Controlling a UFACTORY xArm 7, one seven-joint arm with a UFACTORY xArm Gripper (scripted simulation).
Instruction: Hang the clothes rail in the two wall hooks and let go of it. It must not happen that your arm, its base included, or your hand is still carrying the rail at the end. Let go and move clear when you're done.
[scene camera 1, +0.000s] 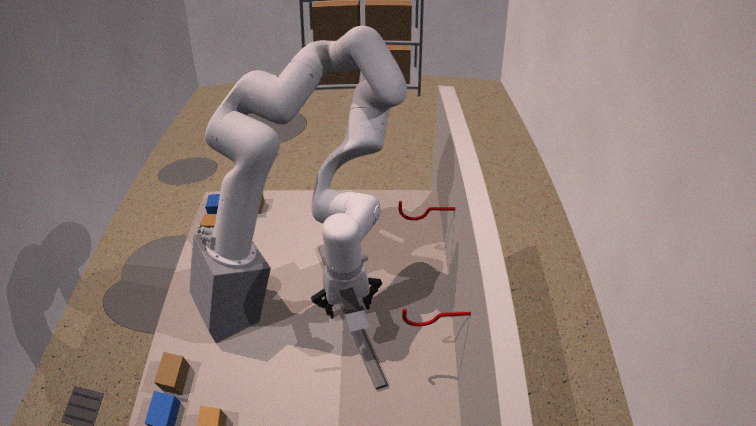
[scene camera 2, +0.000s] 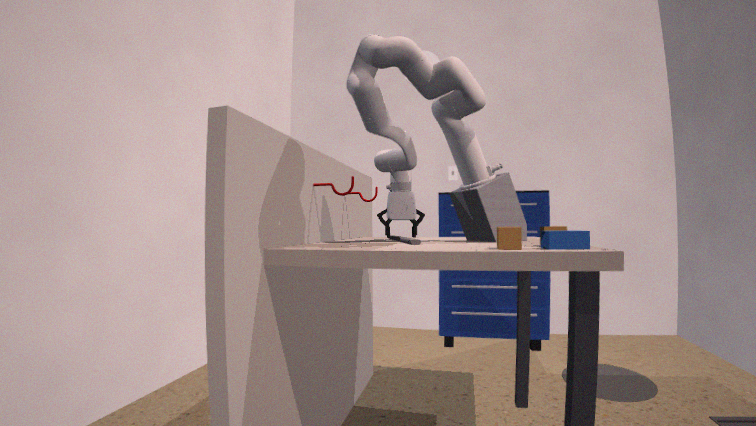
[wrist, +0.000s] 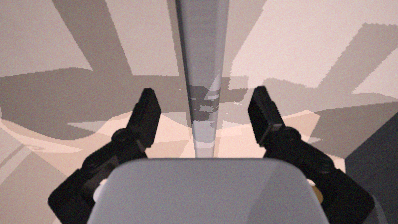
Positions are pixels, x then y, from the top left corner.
Labels:
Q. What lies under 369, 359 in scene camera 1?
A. A clothes rail.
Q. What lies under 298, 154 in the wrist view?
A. My gripper.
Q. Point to my gripper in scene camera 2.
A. At 401, 237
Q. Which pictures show my gripper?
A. Scene camera 1, scene camera 2 and the wrist view: all of them.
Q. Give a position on a wall panel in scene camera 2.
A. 279, 338

